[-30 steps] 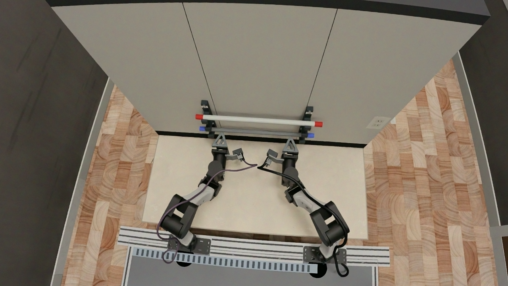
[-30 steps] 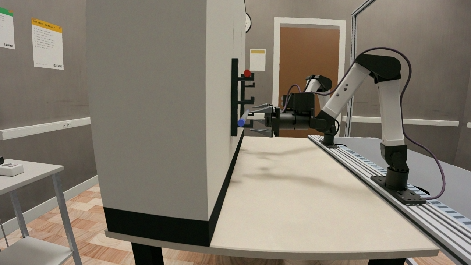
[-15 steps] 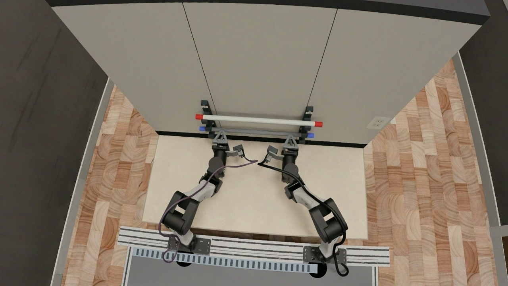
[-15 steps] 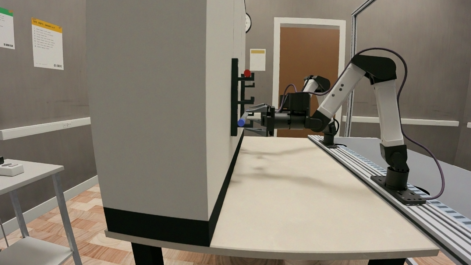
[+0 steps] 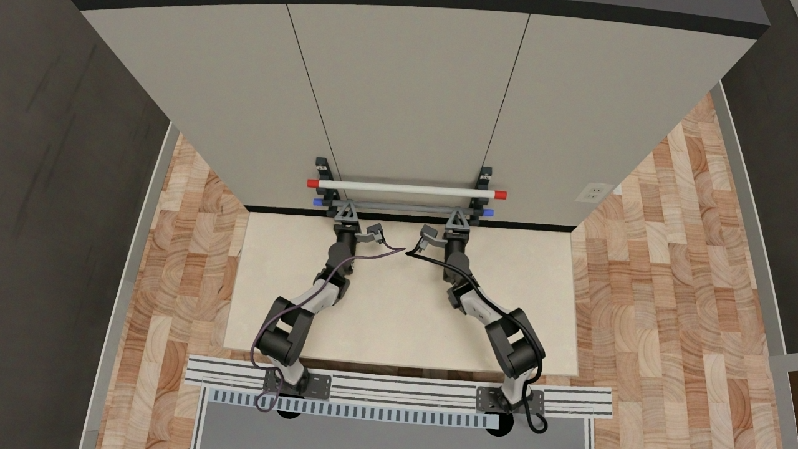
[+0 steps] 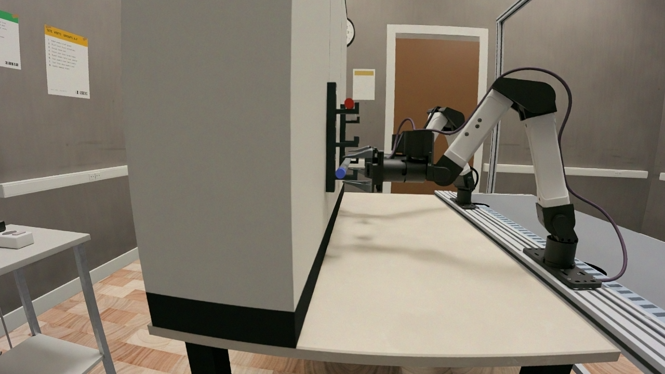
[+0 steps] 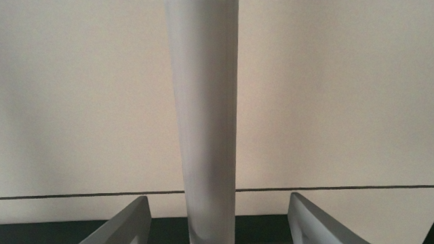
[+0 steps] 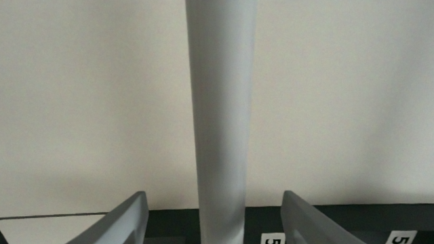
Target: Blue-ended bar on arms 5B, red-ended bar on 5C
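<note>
The blue-ended bar is 150 mm to the right of my left hand and 10 mm ahead of it. Round my left hand: pale cabinet: 250 mm above, 160 mm to the right, 160 mm ahead; then red-ended bar: 160 mm to the right, 150 mm above, 10 mm behind.
</note>
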